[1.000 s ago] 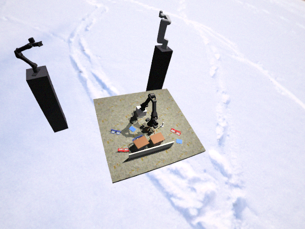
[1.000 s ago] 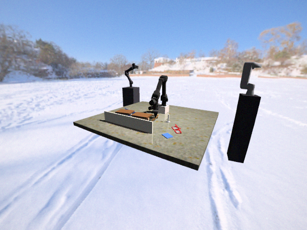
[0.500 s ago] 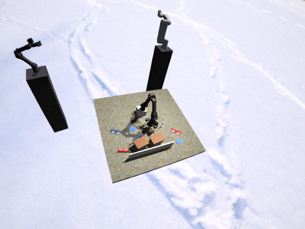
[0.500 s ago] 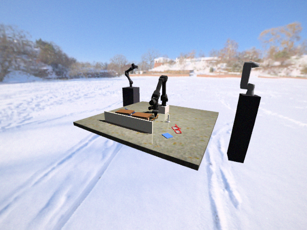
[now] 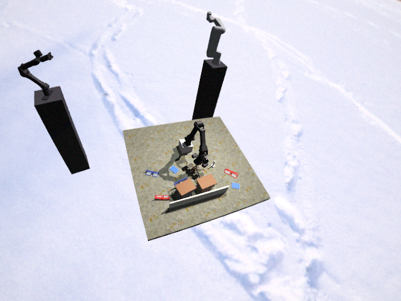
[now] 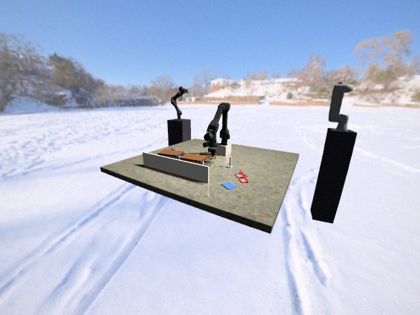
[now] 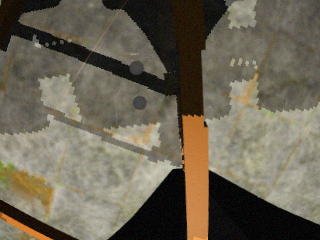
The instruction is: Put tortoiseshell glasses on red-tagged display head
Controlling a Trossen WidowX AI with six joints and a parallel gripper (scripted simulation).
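The white post lies 17 cm to the left of my gripper tip, 5 cm ahead of it and 2 cm below it. Round my gripper tip: low white wall 34 cm ahead, 17 cm to the right, 1 cm above.
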